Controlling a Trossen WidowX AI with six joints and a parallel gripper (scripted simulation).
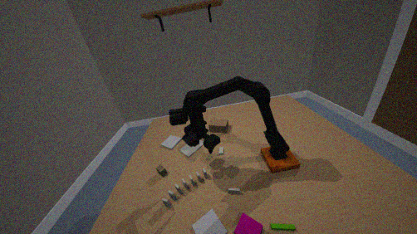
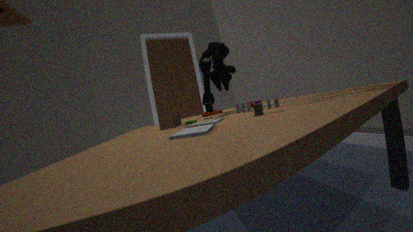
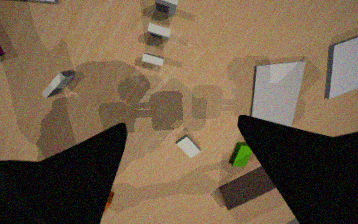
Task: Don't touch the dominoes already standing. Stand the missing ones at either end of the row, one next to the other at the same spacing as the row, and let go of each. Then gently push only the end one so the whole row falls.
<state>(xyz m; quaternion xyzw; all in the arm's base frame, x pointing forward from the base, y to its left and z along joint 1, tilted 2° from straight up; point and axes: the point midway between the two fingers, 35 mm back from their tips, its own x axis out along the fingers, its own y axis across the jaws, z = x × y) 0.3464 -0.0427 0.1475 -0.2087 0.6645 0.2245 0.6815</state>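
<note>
Right now the green block is 210 mm to the right of my gripper tip, 130 mm below it and 40 mm behind it. Also, from my gripper tip: brown cube 250 mm ahead, 110 mm below, 30 mm to the right; white flat tile 260 mm to the left, 130 mm below, 30 mm ahead; white sheet 180 mm to the right, 130 mm below, 80 mm ahead.
</note>
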